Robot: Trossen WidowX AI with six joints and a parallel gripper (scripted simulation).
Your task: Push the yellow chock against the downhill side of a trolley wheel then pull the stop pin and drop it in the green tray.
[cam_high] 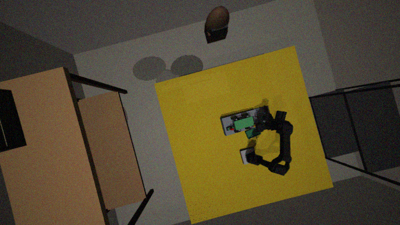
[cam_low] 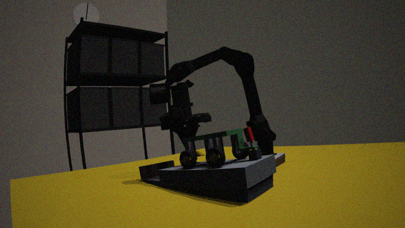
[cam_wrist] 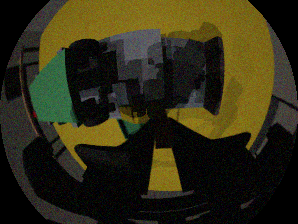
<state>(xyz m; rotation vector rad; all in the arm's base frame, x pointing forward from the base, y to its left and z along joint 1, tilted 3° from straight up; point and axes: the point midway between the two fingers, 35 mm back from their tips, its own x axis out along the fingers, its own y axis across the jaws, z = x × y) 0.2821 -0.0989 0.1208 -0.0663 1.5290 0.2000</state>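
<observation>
The red-headed stop pin lies 10 mm behind my gripper tip, 260 mm to the left of it and 20 mm above it. From my gripper tip the other things lie so: trolley 30 mm ahead, 160 mm to the left, 10 mm above; then low stop lip 70 mm ahead, 100 mm to the right, 70 mm below; then chock 20 mm to the left, 10 mm below.
</observation>
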